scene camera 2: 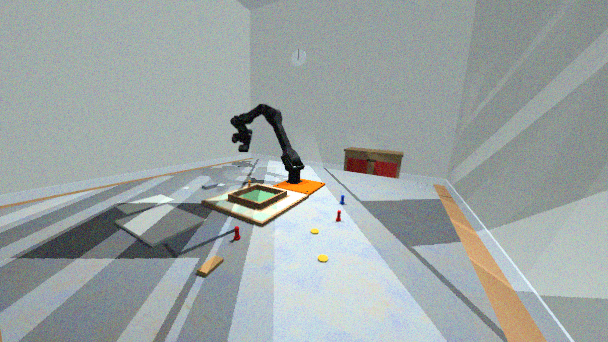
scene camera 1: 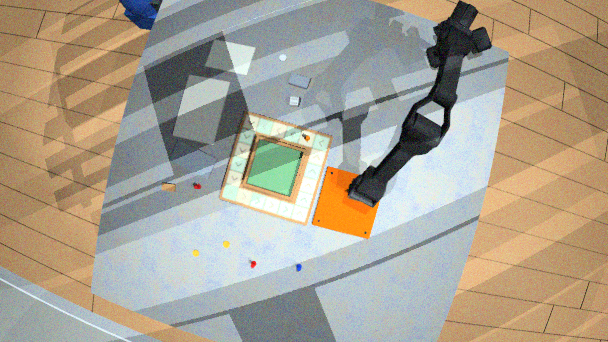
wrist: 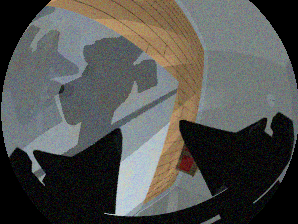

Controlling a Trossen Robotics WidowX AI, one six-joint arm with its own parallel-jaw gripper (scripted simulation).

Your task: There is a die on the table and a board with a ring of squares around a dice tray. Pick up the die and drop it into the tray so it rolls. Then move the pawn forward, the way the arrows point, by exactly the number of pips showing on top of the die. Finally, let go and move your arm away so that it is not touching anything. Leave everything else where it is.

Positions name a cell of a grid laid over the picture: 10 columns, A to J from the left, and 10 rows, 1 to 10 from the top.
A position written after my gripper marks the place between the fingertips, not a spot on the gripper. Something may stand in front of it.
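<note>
My gripper (wrist: F6) is open and holds nothing; a green dice tray (scene camera 1: E5) is in view as well.
</note>
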